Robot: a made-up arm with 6 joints.
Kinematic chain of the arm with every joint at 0, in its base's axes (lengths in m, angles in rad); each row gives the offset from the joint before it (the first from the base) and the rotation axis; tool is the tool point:
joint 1: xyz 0 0 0.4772 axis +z
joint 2: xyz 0.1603 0 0 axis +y
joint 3: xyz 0 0 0.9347 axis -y
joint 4: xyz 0 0 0.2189 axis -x
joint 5: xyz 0.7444 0 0 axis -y
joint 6: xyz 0.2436 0 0 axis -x
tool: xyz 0 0 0
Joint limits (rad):
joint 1: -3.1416..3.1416
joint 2: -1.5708..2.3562
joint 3: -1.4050..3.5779
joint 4: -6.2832..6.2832
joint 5: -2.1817..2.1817
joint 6: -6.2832..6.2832
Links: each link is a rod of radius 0.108 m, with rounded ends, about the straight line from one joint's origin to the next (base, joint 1, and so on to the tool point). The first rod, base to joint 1, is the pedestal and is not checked.
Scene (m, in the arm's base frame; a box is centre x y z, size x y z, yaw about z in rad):
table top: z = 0
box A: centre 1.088 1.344 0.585 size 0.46 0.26 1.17 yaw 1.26
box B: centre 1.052 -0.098 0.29 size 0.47 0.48 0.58 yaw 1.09
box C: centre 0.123 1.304 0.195 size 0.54 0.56 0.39 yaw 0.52
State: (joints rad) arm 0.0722 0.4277 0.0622 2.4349 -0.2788 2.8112
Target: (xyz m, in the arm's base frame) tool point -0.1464 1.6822 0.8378
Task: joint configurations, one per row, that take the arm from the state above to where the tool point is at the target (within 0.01 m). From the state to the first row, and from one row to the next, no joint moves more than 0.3 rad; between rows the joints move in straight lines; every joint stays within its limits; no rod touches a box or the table.
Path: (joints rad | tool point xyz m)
1: 0.3532 0.5178 0.2854 2.4530 -0.2841 2.8112 | 1.5514 0.5257 1.3284
2: 0.6341 0.6079 0.5085 2.4711 -0.2893 2.8112 | 1.3905 0.9690 1.4194
3: 0.9151 0.6979 0.7317 2.4891 -0.2946 2.8112 | 1.0880 1.3439 1.5013
4: 1.1668 0.6895 0.5064 2.4796 -0.2423 2.8112 | 0.7279 1.6112 1.2804
5: 1.4184 0.6811 0.2811 2.4701 -0.1900 2.8112 | 0.2946 1.7294 1.0551
6: 1.6701 0.6727 0.0559 2.4606 -0.1377 2.8112 | -0.1464 1.6822 0.8379

